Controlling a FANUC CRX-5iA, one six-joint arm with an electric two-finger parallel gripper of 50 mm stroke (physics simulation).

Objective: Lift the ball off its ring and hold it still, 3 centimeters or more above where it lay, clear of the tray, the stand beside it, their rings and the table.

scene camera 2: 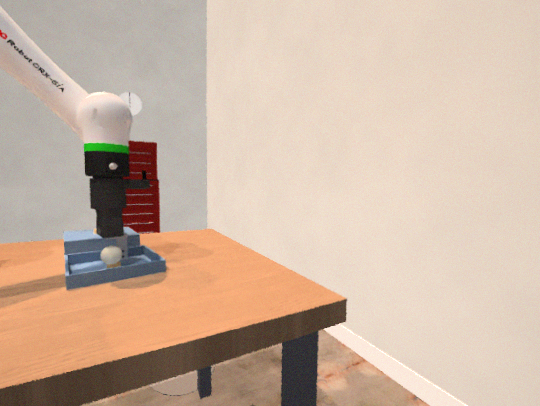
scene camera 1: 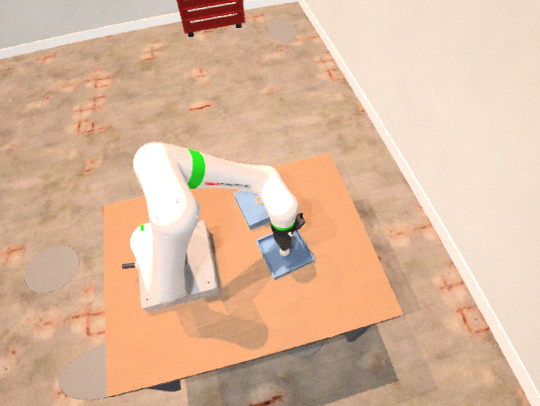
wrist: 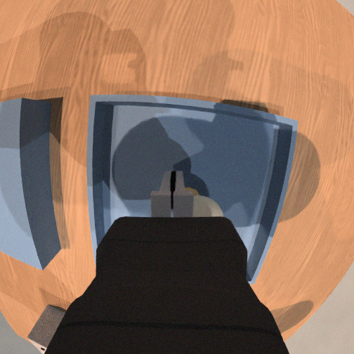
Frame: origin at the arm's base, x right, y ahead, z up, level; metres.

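Seen in the pictures: gripper, fingertip midpoint: [scene camera 2: 122, 259] [scene camera 1: 287, 245].
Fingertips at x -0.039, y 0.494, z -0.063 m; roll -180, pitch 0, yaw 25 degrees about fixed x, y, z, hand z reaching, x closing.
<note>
A point is followed by its place in that frame.
The pale ball [scene camera 1: 284, 252] @(z -0.025, x 0.006, y 0.475 m) [scene camera 2: 111, 255] @(z -0.038, x 0.014, y 0.482 m) [wrist: 207, 206] sits on its small orange ring [scene camera 2: 114, 265] @(z -0.060, x 0.005, y 0.485 m) [wrist: 191, 191] inside the blue tray [scene camera 1: 300, 260] @(z -0.076, x 0.029, y 0.541 m) [scene camera 2: 117, 276] @(z -0.069, x 0.074, y 0.504 m) [wrist: 102, 150]. My gripper [scene camera 2: 123, 247] [wrist: 173, 182] is shut with nothing between its fingers. The fingers are low over the tray, beside the ball: left of it in the wrist view, behind and slightly right of it in scene camera 2. Part of the ball is hidden by the gripper body in the wrist view. Whether the fingers touch the ball cannot be told.
The blue stand [scene camera 1: 250, 207] @(z -0.029, x -0.231, y 0.349 m) [scene camera 2: 80, 243] @(z -0.039, x -0.152, y 0.372 m) [wrist: 35, 175] is next to the tray, with an orange ring [scene camera 1: 259, 200] @(z -0.029, x -0.264, y 0.393 m) on top. The tray's raised walls surround the ball and fingers. Both stand on the wooden table [scene camera 1: 320, 310] @(z -0.079, x 0.248, y 0.589 m) [scene camera 2: 225, 290] @(z -0.079, x 0.195, y 0.712 m) [wrist: 190, 60]. A red cabinet [scene camera 1: 212, 15] [scene camera 2: 145, 200] is in the background.
</note>
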